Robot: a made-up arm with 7 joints. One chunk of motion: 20 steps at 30 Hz.
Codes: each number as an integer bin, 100 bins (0 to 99) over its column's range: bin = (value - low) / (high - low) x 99, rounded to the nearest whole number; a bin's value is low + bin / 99 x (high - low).
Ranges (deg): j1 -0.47..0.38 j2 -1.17..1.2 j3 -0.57..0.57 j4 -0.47..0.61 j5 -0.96..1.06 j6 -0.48..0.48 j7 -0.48..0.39
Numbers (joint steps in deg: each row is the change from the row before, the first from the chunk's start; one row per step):
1: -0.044 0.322 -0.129 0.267 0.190 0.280 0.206
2: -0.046 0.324 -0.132 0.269 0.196 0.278 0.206
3: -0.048 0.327 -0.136 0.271 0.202 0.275 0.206
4: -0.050 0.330 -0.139 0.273 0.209 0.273 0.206
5: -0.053 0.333 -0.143 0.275 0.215 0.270 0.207
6: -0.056 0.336 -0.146 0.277 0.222 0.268 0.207
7: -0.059 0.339 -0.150 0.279 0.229 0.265 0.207
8: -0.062 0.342 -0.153 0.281 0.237 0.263 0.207
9: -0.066 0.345 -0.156 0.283 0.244 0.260 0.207
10: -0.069 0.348 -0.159 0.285 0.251 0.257 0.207
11: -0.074 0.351 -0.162 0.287 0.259 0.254 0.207
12: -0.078 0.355 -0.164 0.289 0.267 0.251 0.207
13: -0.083 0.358 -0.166 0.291 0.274 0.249 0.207
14: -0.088 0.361 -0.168 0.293 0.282 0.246 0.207
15: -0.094 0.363 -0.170 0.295 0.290 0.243 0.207
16: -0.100 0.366 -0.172 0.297 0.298 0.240 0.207
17: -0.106 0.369 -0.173 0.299 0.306 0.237 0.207
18: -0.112 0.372 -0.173 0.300 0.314 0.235 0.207
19: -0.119 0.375 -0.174 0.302 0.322 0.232 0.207
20: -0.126 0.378 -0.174 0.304 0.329 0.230 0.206
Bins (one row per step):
1: 50 62 38 68 56 78 78
2: 49 62 38 68 57 78 78
3: 49 63 38 68 57 78 78
4: 49 63 37 68 57 78 78
5: 49 63 37 68 58 77 78
6: 48 63 37 68 58 77 78
7: 48 63 36 69 58 77 78
8: 48 63 36 69 59 77 78
9: 47 63 36 69 59 76 78
10: 47 63 36 69 59 76 78
11: 46 64 35 69 60 76 78
12: 46 64 35 70 60 75 78
13: 45 64 35 70 60 75 78
14: 44 64 35 70 61 75 78
15: 44 64 35 70 61 75 78
16: 43 64 35 70 62 74 78
17: 42 64 34 70 62 74 78
18: 42 64 34 71 62 74 78
19: 41 65 34 71 63 73 78
20: 40 65 34 71 63 73 78

